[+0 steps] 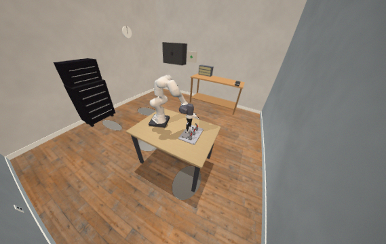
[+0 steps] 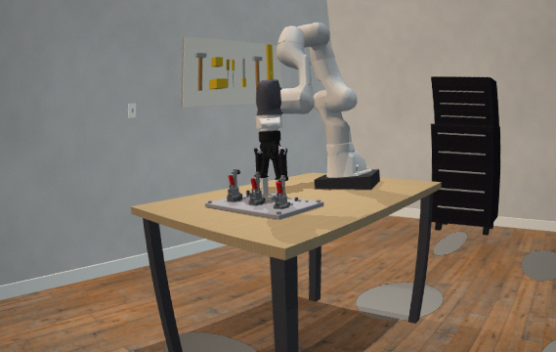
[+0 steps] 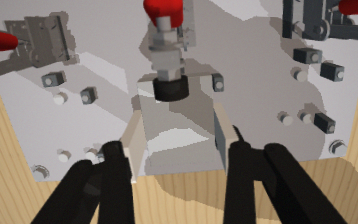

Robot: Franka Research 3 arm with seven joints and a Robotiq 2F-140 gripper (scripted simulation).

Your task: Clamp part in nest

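Now: hand 30 mm above the grey part. Also, from my hand: grey fixture plate 50 mm below, 50 mm ahead, 10 mm to the left; clamp 100 mm to the right, 90 mm ahead, 10 mm above.
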